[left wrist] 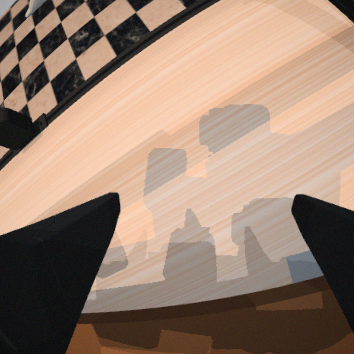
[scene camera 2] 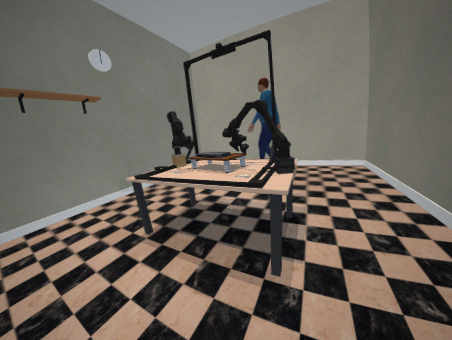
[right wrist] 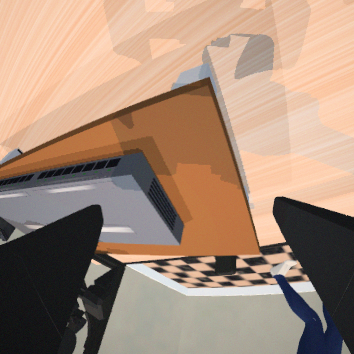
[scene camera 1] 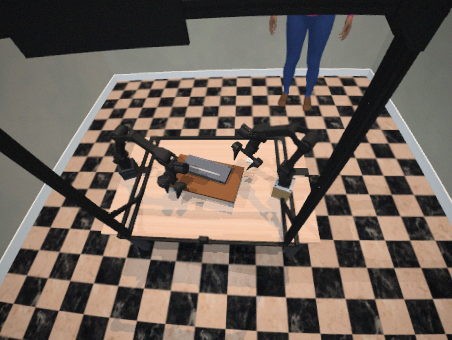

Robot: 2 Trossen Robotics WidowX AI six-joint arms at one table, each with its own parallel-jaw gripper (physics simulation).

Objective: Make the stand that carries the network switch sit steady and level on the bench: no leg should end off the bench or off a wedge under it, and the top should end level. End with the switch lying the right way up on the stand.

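Pixels of known places: left gripper, fingertip midpoint: (left wrist: 207,201) (scene camera 2: 241,152) (right wrist: 101,259) (scene camera 1: 172,195); right gripper, fingertip midpoint: (scene camera 2: 191,149) (right wrist: 189,209) (scene camera 1: 240,165); left arm's base at its link origin: (scene camera 2: 284,157) (scene camera 1: 125,165); right arm's base at its link origin: (scene camera 2: 178,154) (scene camera 1: 284,182).
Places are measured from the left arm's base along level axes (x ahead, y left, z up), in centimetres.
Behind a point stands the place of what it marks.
The stand, an orange-brown board (scene camera 1: 212,192) @[x 47.5, y -39.5, z 1.4 cm] (scene camera 2: 235,157) @[x 30.2, y -12.8, z 0.6 cm] (left wrist: 200,327) @[x 30.5, y -29.7, z 1.4 cm] (right wrist: 220,215) @[x 60.1, y -39.0, z 1.4 cm] on pale legs, stands mid-bench. Pale legs show in scene camera 2, one at the front (scene camera 2: 227,166) @[x 35.9, y -7.1, z -4.2 cm]. Whether the top is exactly level, and whether wedges lie under the feet, I cannot tell. The grey network switch (scene camera 1: 207,170) @[x 48.7, y -26.1, z 4.3 cm] (scene camera 2: 212,154) @[x 46.7, y -14.8, z 3.9 cm] (right wrist: 100,200) @[x 57.5, y -27.5, z 4.1 cm] lies flat on the board, toward its far side in scene camera 1. My left gripper (scene camera 1: 172,190) @[x 25.7, y -33.3, z 0.8 cm] (left wrist: 207,201) @[x 25.7, y -33.3, z 0.8 cm] is open and empty above the board's left end. My right gripper (scene camera 1: 243,161) @[x 66.9, y -31.6, z 7.6 cm] (right wrist: 189,209) @[x 66.9, y -31.6, z 7.6 cm] is open and empty near the board's right end.
A tan box (scene camera 1: 282,192) @[x 84.0, y -52.4, z 0.3 cm] (scene camera 2: 179,160) @[x 84.6, y -43.6, z -2.3 cm] stands by the right arm's base. A small flat white piece (scene camera 2: 243,176) @[x 25.5, y 6.6, z -8.2 cm] lies on the bench near the left arm's base. A black frame (scene camera 1: 203,240) @[x 35.5, y -62.0, z -3.3 cm] runs around the bench. A person (scene camera 1: 307,50) (scene camera 2: 265,112) stands beyond the bench.
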